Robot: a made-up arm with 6 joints.
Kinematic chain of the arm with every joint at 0, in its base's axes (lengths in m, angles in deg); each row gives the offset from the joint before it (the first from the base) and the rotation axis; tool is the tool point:
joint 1: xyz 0 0 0.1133 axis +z
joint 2: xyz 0 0.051 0 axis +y
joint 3: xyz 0 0 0.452 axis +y
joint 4: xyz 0 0 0.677 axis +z
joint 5: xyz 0 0 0 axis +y
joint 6: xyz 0 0 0.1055 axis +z
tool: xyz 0 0 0
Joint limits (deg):
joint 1: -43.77..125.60
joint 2: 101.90..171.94
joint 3: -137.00..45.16
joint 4: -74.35..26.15
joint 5: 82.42..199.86
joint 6: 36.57..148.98
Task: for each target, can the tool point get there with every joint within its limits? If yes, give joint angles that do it. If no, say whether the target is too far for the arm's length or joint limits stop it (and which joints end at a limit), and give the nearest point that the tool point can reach.
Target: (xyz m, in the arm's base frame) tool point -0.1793 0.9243 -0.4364
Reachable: yes | joints 96.59 109.17 10.29 12.18 108.77 96.40
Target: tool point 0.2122 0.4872 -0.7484
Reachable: yes | joints 60.58 138.13 19.43 -20.62 185.40 51.40
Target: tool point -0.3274 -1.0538 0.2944
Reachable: no: joint limits stop it (at a limit: joint 1, joint 4) | nearest point 0.3207 -0.3773 0.2944 | short by 0.937 m
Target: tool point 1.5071 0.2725 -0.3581
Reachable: no: too far | nearest point 1.0847 0.1961 -0.2260 | short by 0.449 m
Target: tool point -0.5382 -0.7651 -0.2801
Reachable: no: joint limits stop it (at a limit: joint 2, joint 3) | nearest point -0.2433 -0.3459 -0.7991 | short by 0.729 m
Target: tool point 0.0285 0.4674 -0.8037
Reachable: yes | joints 81.12 144.84 9.90 -8.36 153.02 95.81
